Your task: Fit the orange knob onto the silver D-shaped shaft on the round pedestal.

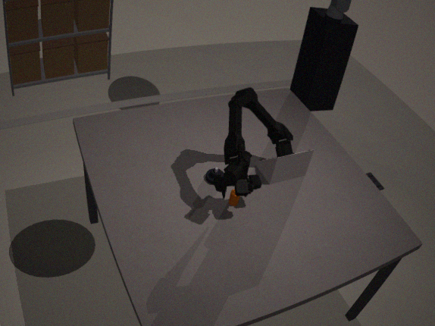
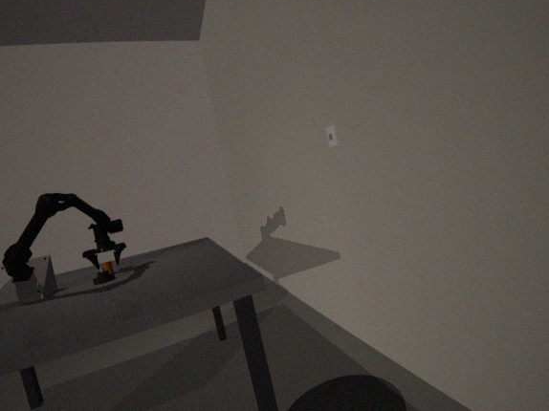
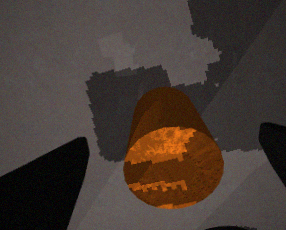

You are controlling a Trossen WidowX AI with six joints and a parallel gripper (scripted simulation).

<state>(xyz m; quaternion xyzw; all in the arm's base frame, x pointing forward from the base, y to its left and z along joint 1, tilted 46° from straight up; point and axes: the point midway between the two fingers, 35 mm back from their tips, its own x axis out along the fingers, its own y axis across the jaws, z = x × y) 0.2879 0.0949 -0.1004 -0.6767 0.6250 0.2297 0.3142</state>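
The orange knob lies 10 mm above my gripper tip. Round my gripper tip: round black pedestal 30 mm ahead, 160 mm to the right.
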